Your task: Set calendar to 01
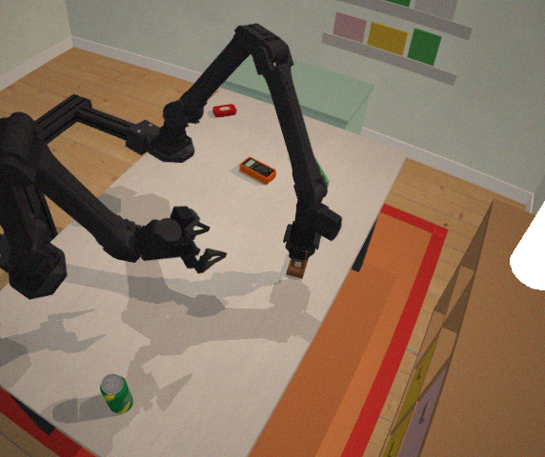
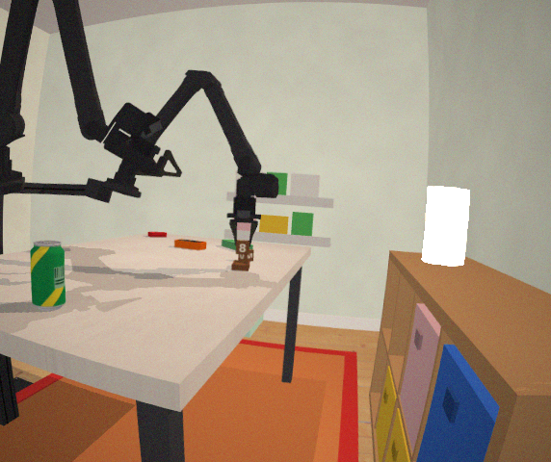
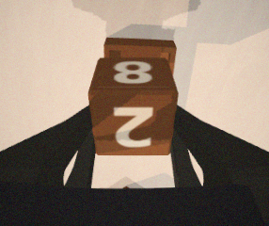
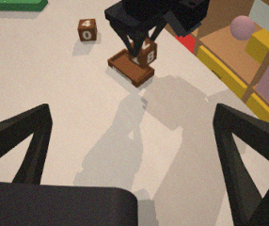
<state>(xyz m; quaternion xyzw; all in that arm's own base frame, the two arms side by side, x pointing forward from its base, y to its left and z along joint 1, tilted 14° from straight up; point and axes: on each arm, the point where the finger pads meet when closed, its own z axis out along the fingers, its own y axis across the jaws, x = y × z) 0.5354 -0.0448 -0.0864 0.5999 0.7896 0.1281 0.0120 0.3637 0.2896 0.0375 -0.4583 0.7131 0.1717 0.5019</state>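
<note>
The brown tray lies 7 cm below my left hand, 3 cm to the left of it and 1 cm behind it. From my left hand the other things lie so: red item (66 cm behind, 63 cm to the left, 7 cm below); brown number cube (1 cm below); orange multimeter (34 cm to the left, 33 cm behind, 7 cm below).
</note>
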